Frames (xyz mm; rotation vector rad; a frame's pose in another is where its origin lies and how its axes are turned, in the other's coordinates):
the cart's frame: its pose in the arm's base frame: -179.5 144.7 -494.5 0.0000 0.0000 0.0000
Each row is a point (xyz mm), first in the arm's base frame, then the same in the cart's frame.
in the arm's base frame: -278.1 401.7 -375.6
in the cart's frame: -98.6 257.0 118.9
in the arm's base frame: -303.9 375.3 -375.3
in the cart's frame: -124.4 230.6 119.2
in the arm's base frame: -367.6 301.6 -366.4
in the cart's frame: -188.1 156.9 128.1
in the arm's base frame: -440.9 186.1 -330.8
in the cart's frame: -261.4 41.4 163.7
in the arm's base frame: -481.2 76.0 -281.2
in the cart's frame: -301.7 -68.7 213.3
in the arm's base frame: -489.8 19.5 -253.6
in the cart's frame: -310.3 -125.2 240.9
